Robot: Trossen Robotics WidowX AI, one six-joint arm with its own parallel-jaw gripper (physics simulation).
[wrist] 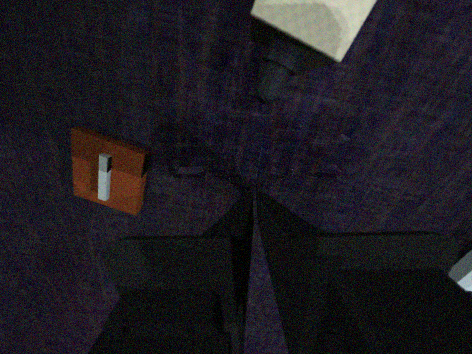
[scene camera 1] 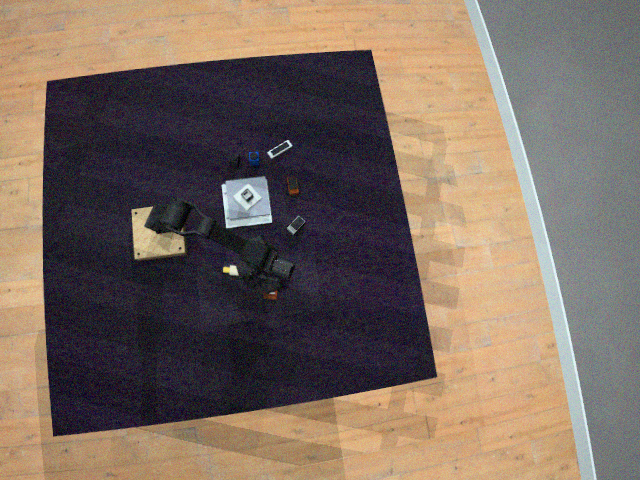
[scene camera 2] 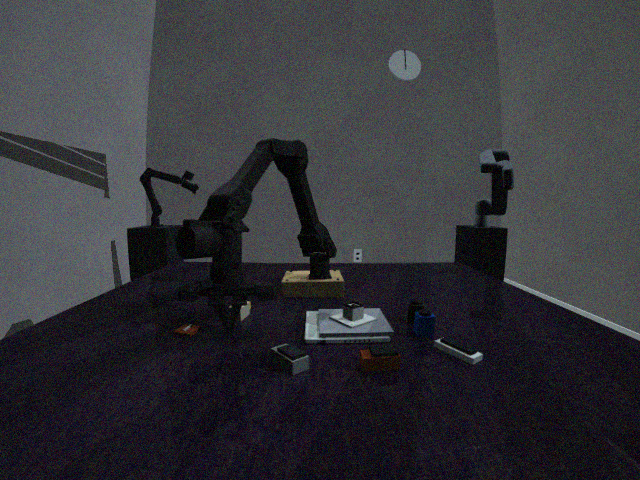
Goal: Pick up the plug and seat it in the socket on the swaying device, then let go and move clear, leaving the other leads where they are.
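A cream plug (scene camera 1: 234,270) (scene camera 2: 245,311) (wrist: 317,25) with a yellow tip and a short dark cable stub lies on the dark mat. My gripper (scene camera 2: 230,321) (wrist: 254,198) is low near the mat and shut, with its fingertips together and nothing visible between them. The plug lies apart from the tips, towards the top of the wrist view, its stub facing them. The arm hides the fingertips in scene camera 1. The grey socket (scene camera 1: 247,194) (scene camera 2: 353,311) stands on a white diamond plate on the pale device (scene camera 1: 260,209) (scene camera 2: 312,331).
A flat orange block (scene camera 1: 270,295) (scene camera 2: 187,329) (wrist: 125,187) lies beside the gripper. A grey block (scene camera 1: 296,225) (scene camera 2: 299,364), an orange-black block (scene camera 1: 293,186) (scene camera 2: 379,360), a white bar (scene camera 1: 279,148) (scene camera 2: 458,351), a blue block (scene camera 1: 253,158) (scene camera 2: 424,325) and a black block (scene camera 1: 235,161) surround the device.
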